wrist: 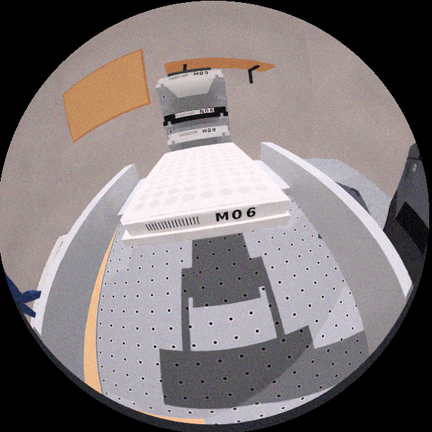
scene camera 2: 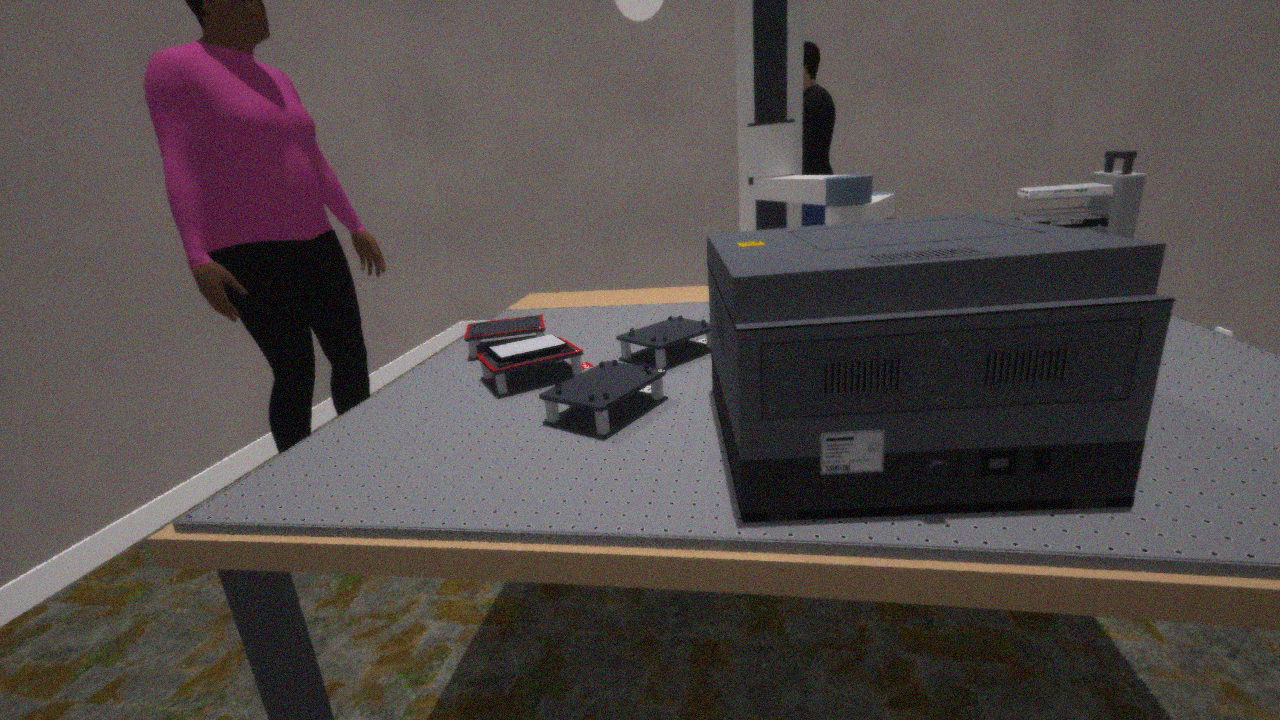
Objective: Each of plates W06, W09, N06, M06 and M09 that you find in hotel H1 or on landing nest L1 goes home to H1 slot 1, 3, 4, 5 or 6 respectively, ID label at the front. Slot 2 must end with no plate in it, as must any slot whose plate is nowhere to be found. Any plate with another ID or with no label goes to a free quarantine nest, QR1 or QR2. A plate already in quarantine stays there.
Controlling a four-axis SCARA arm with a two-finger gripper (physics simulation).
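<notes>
My gripper point(wrist: 196, 160) is shut on white plate M06 point(wrist: 210, 187), its ID label facing the wrist camera. The plate is level, in front of hotel H1 point(wrist: 226, 97) point(scene camera 2: 1125, 205). In the wrist view, H1 holds white plate M09 point(wrist: 192, 85) at the top, black plate N06 point(wrist: 196, 115) below it, and a white plate point(wrist: 199, 134) lower, its small label seemingly W09. The held plate hides H1's lower part, and W06 does not show. In scene camera 2 the grey instrument hides the gripper. A red-edged nest point(scene camera 2: 485, 362) bears a black plate with a white top point(scene camera 2: 528, 347).
Another red-edged nest point(scene camera 2: 505, 327) stands behind it. Two dark raised stands point(scene camera 2: 604, 385) point(scene camera 2: 664, 332) are nearer the large grey instrument point(scene camera 2: 930, 358). The arm point(scene camera 2: 805, 188) reaches behind the instrument. A person in pink point(scene camera 2: 237, 152) stands left of the table; another in black point(scene camera 2: 817, 125) stands behind the column.
</notes>
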